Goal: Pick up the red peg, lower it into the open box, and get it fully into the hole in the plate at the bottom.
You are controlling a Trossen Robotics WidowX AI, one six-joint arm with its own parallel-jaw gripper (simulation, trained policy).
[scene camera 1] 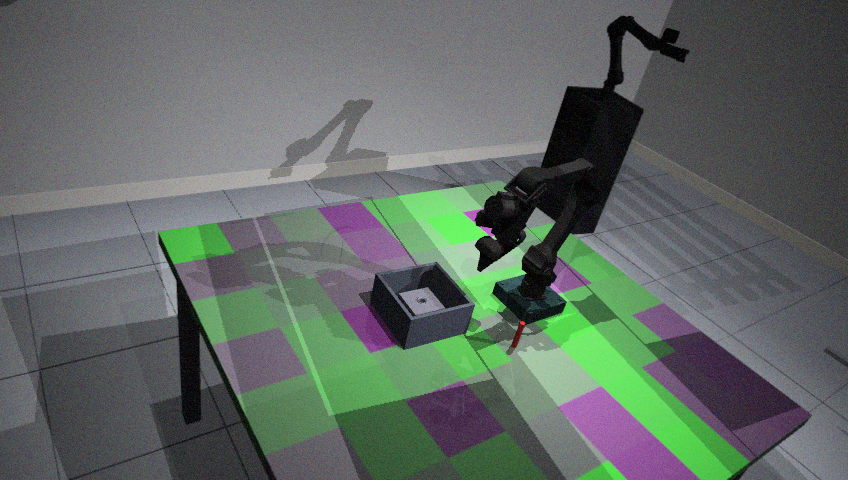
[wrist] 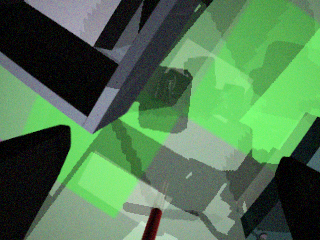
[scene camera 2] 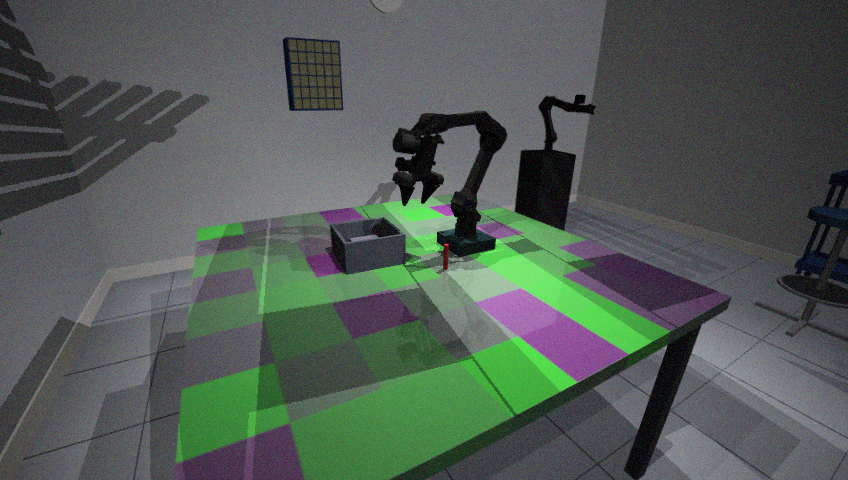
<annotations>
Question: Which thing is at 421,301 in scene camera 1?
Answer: A light plate.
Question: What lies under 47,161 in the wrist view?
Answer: The gripper.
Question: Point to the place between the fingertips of the gripper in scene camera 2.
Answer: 413,204
</annotations>
